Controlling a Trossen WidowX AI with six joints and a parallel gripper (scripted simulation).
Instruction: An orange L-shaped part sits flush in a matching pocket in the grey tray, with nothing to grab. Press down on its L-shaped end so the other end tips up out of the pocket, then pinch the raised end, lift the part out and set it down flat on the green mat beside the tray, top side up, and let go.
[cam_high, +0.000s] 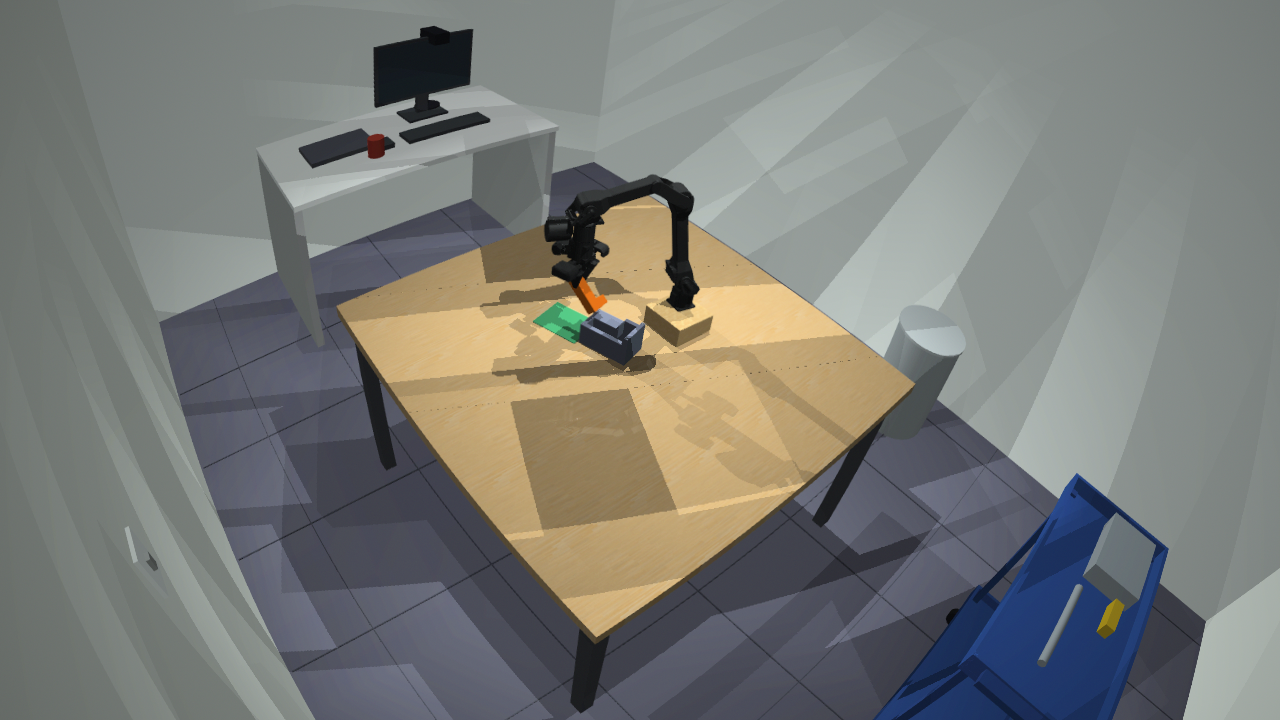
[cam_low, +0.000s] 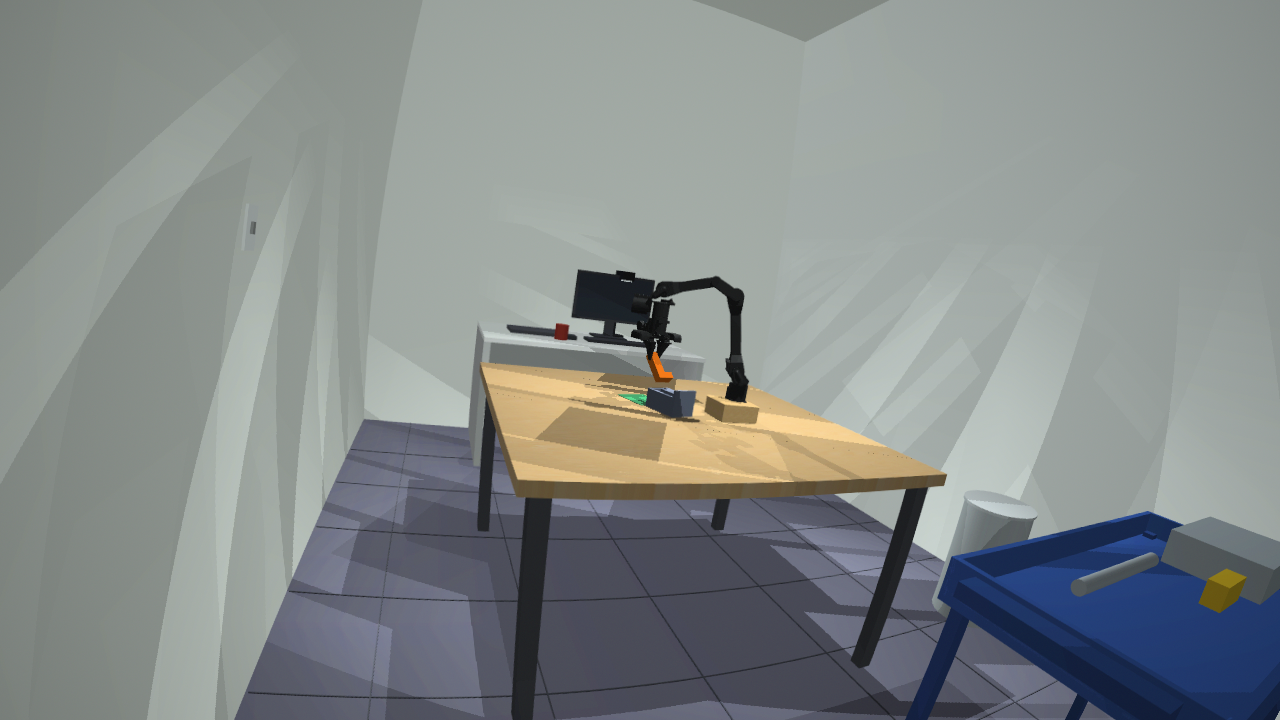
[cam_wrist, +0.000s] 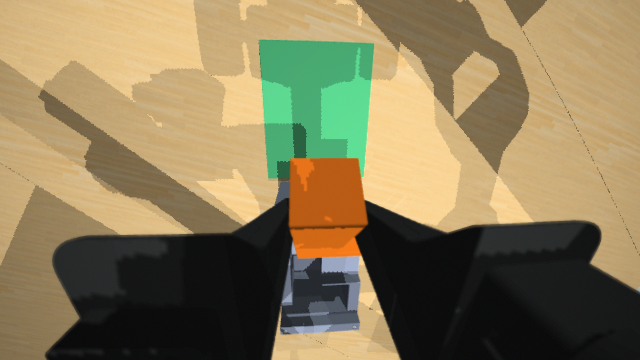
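The green mat lies 1 cm ahead of my gripper tip, 4 cm to the right of it and 17 cm below it. From my gripper tip the other things lie so: orange L-shaped part (3 cm behind, 2 cm to the left, 3 cm below).
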